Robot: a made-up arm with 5 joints.
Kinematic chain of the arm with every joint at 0, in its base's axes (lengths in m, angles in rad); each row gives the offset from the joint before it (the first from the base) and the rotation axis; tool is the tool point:
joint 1: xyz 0 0 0.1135 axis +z
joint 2: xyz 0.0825 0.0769 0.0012 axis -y
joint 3: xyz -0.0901 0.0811 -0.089 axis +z
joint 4: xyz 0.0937 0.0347 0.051 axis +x
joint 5: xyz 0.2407 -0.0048 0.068 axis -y
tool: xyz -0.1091 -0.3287 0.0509
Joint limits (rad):
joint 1: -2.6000..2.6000
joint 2: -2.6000..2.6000
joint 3: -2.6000..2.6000
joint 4: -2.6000..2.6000
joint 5: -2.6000..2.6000
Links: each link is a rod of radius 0.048 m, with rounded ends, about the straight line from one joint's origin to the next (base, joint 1, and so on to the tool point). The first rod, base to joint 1, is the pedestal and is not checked.
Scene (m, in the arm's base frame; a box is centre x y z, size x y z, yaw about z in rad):
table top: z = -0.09
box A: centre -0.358 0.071 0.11 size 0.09 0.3 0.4 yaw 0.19
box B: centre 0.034 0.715 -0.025 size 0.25 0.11 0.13 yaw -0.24
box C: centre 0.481 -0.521 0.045 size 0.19 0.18 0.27 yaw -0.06
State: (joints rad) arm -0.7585 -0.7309 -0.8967 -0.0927 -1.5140
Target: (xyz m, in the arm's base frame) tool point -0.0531 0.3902 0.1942
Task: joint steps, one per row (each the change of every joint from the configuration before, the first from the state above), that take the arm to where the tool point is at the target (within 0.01 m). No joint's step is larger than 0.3 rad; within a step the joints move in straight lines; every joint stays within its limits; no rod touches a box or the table.
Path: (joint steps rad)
1: -0.1538 0.0664 -0.2455 -0.0100 0.0915
2: -0.1537 0.0664 -0.2454 -0.0100 0.0914
3: -0.1538 0.0664 -0.2455 -0.0100 0.0915
4: -0.2944 0.2037 -0.0042 0.2379 0.0851
5: -0.2944 0.2037 -0.0042 0.2379 0.0852

